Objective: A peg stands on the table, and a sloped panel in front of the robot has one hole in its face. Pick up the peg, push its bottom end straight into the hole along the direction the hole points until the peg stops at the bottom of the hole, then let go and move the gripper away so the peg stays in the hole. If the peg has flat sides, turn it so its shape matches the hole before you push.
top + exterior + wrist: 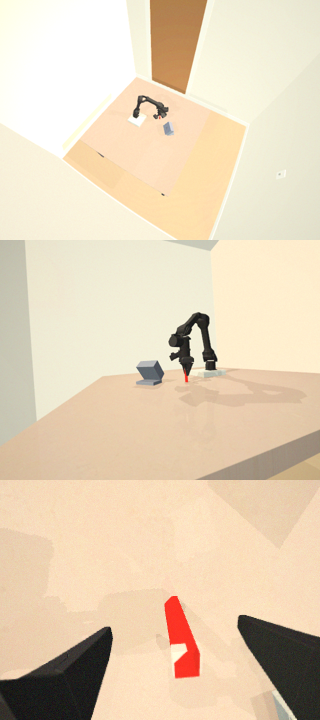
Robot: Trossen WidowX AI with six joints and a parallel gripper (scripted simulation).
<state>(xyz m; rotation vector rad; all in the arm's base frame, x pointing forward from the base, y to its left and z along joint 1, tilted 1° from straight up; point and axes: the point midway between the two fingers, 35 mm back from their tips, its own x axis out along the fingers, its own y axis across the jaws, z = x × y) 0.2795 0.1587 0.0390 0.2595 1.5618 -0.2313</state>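
The red peg is 2 cm above my gripper tip. Also, from my gripper tip: sloped panel 19 cm ahead, 10 cm to the right, 3 cm above; flat foot 20 cm ahead, 8 cm to the right, 3 cm below.
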